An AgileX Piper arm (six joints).
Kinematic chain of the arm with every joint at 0, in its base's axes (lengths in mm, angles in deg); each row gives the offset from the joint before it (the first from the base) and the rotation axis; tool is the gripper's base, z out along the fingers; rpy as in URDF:
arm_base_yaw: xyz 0 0 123 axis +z
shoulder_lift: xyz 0 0 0 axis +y
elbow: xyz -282.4 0 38.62 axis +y
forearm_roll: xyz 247.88 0 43.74 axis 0.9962 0 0.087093
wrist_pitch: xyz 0 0 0 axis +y
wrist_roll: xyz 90.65 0 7.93 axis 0.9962 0 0.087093
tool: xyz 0 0 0 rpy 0 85.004 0
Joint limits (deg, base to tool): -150..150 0..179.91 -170..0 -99.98..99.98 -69.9..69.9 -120..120
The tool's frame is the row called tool.
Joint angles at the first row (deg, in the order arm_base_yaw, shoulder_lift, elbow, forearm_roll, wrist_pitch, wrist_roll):
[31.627, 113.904, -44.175, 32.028, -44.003, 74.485]
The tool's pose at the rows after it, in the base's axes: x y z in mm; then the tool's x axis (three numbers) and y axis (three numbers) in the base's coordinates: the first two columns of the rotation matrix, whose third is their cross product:
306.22 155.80 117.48 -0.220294 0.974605 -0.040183 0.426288 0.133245 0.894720
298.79 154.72 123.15 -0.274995 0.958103 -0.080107 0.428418 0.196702 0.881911
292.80 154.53 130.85 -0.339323 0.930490 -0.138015 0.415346 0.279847 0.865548
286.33 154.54 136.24 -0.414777 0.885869 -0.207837 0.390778 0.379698 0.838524
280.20 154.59 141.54 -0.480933 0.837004 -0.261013 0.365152 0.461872 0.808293
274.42 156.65 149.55 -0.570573 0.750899 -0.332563 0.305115 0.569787 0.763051
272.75 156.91 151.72 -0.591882 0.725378 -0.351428 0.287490 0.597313 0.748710
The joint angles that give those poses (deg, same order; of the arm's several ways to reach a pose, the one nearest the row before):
[31.628, 110.696, -41.769, 28.706, -39.706, 73.797]
[31.627, 108.347, -40.336, 26.929, -37.243, 71.391]
[31.627, 105.824, -39.475, 25.381, -34.263, 67.380]
[31.627, 103.647, -38.617, 23.204, -31.169, 62.911]
[31.627, 101.528, -37.988, 21.142, -27.787, 59.301]
[31.626, 99.065, -37.987, 17.128, -23.091, 55.064]
[31.628, 98.377, -37.986, 16.216, -21.773, 53.800]

